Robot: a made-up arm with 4 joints.
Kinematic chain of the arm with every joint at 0, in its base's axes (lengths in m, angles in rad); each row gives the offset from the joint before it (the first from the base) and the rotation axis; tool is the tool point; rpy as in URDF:
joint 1: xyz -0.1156 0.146 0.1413 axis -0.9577 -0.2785 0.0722
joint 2: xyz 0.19 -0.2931 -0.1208 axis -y
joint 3: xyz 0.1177 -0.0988 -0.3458 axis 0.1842 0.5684 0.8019
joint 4: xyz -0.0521 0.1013 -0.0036 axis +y
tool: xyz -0.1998 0.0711 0.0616 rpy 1.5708 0 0
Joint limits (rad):
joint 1: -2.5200..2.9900
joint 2: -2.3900..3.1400
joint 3: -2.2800..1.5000
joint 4: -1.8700..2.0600
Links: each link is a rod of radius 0.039 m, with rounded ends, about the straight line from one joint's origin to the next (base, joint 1, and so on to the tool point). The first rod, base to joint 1, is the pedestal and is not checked.
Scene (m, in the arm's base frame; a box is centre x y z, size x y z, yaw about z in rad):
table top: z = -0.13
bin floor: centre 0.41 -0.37 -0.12 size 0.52 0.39 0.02 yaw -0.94
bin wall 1: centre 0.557 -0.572 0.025 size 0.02 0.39 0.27 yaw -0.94
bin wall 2: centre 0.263 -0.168 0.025 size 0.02 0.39 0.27 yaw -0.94
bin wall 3: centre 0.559 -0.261 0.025 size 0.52 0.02 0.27 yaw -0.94
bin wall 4: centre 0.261 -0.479 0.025 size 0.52 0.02 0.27 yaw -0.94
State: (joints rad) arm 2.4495 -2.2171 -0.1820 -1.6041
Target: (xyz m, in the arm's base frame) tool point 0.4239 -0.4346 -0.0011
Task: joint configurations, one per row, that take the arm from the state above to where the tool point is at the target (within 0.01 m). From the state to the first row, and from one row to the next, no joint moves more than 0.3 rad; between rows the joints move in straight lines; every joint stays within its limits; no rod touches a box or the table.
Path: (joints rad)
1: 2.3087 -1.9331 -0.2404 -1.6421
2: 2.1678 -1.6492 -0.2987 -1.6801
3: 2.0270 -1.3652 -0.3571 -1.7181
4: 1.8861 -1.0812 -0.4154 -1.7560
5: 1.7453 -0.7972 -0.4738 -1.7940
6: 1.6044 -0.5133 -0.5321 -1.8320
7: 1.4636 -0.2293 -0.5905 -1.8700
8: 1.2144 -0.0370 -0.5644 -1.6270
9: 0.9651 0.1553 -0.5384 -1.3841

